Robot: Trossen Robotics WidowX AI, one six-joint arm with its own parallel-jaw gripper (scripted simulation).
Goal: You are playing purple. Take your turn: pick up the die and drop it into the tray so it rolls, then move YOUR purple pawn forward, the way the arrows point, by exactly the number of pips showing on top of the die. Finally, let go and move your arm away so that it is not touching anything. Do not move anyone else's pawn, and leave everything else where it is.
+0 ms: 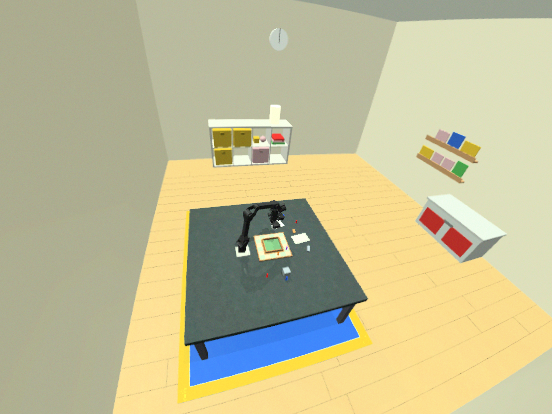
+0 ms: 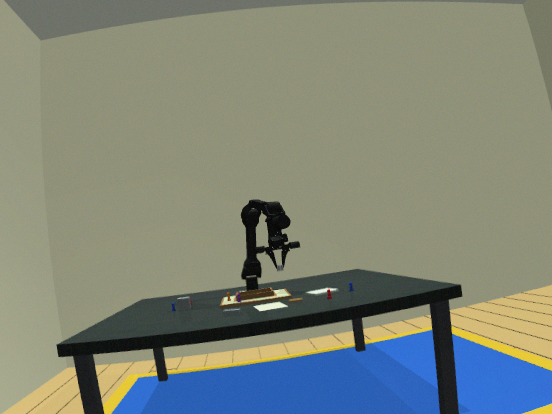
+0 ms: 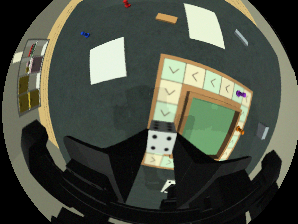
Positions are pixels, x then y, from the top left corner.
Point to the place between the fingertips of my gripper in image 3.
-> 161,134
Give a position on a green-floored tray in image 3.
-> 207,125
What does my gripper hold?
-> A white die.
